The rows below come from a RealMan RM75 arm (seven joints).
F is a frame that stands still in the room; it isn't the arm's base.
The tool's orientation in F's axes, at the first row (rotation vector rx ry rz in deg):
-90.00 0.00 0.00
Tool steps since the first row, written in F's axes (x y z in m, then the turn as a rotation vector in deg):
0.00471 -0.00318 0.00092 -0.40 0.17 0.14
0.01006 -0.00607 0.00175 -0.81 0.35 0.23
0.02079 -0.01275 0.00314 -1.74 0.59 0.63
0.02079 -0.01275 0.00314 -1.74 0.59 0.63
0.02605 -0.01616 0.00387 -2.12 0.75 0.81
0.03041 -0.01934 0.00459 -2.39 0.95 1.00
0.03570 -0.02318 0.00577 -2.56 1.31 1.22
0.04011 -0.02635 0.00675 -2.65 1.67 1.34
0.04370 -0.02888 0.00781 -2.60 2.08 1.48
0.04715 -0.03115 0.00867 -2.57 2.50 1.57
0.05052 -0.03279 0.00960 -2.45 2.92 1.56
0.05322 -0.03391 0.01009 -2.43 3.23 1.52
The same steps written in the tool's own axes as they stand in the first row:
0.00471 -0.00092 -0.00318 -0.40 -0.14 0.17
0.01006 -0.00175 -0.00607 -0.81 -0.23 0.35
0.02079 -0.00314 -0.01275 -1.74 -0.63 0.59
0.02079 -0.00314 -0.01275 -1.74 -0.63 0.59
0.02605 -0.00387 -0.01616 -2.12 -0.81 0.75
0.03041 -0.00459 -0.01934 -2.39 -1.00 0.95
0.03570 -0.00577 -0.02318 -2.56 -1.22 1.31
0.04011 -0.00675 -0.02635 -2.65 -1.34 1.67
0.04370 -0.00781 -0.02888 -2.60 -1.48 2.08
0.04715 -0.00867 -0.03115 -2.57 -1.57 2.50
0.05052 -0.00960 -0.03279 -2.45 -1.56 2.92
0.05322 -0.01009 -0.03391 -2.43 -1.52 3.23

